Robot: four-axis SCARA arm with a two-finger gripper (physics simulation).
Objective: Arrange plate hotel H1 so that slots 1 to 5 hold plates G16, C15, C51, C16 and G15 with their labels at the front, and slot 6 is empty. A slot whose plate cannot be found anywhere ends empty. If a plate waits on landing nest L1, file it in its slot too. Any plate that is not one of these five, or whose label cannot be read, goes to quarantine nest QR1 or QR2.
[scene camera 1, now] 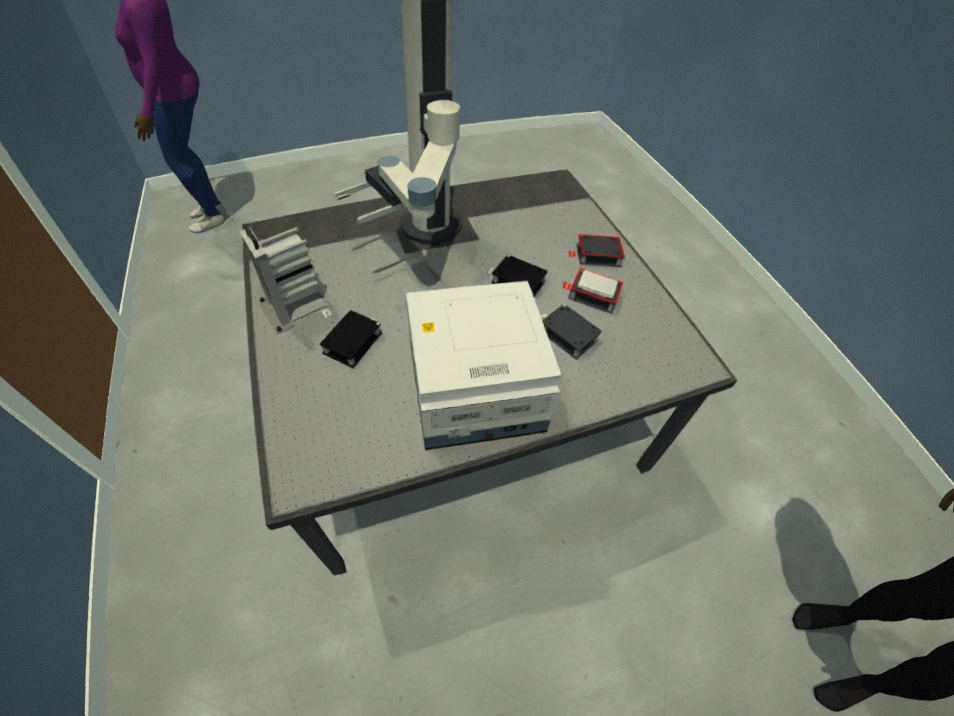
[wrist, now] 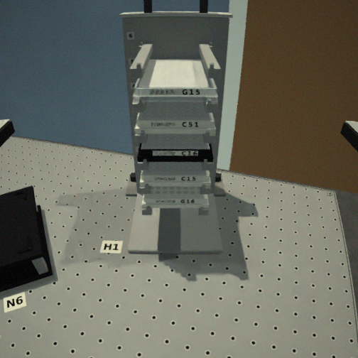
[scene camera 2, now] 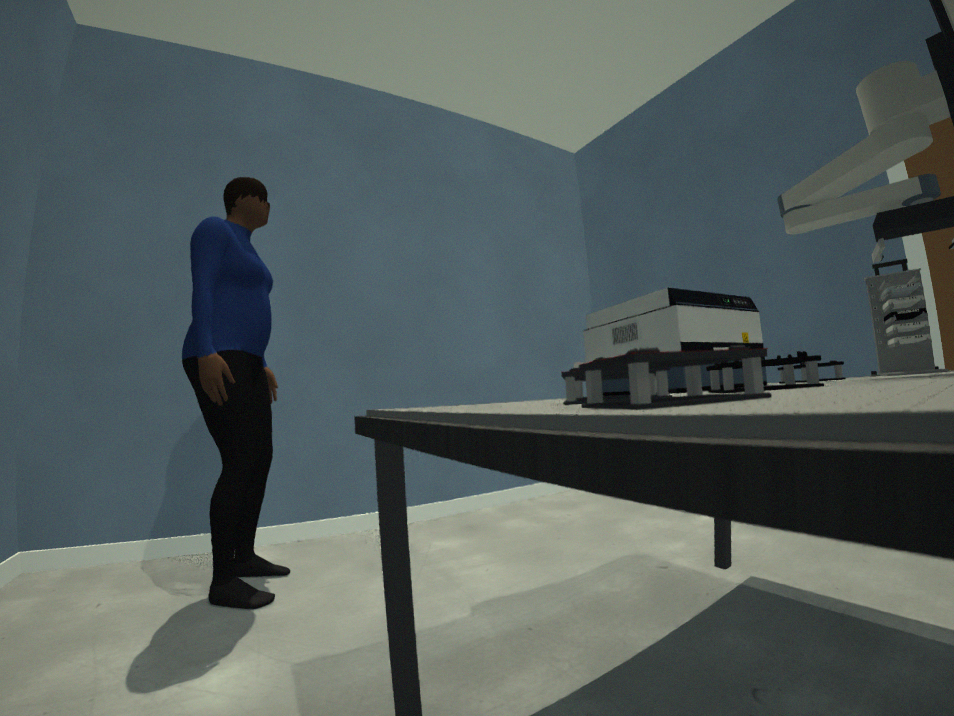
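Note:
Plate hotel H1 (scene camera 1: 268, 281) (scene camera 2: 901, 360) (wrist: 175, 31) stands at the table's left. In the wrist view, from bottom to top, it holds G16 (wrist: 175, 201), C15 (wrist: 175, 178), black-framed C16 (wrist: 175, 154), C51 (wrist: 175, 124) and G15 (wrist: 175, 92), labels facing front. The topmost rails are empty. A white plate (scene camera 1: 597, 283) lies on a red-edged nest at the right; its label is unreadable. Another red-edged nest (scene camera 1: 600, 246) behind it is empty. My gripper (scene camera 1: 348, 207) (wrist: 177, 129) is open and empty, away from the hotel, its fingers pointing towards it. L1's label is not readable.
Black nest N6 (scene camera 1: 351, 336) (wrist: 17, 230) is beside the hotel. Dark nests (scene camera 1: 520, 274) (scene camera 1: 571, 329) stand behind and right of a bulky white instrument (scene camera 1: 485, 339) (scene camera 2: 639, 331). A person (scene camera 1: 173, 100) is behind the table; another (scene camera 2: 231, 285) stands off it.

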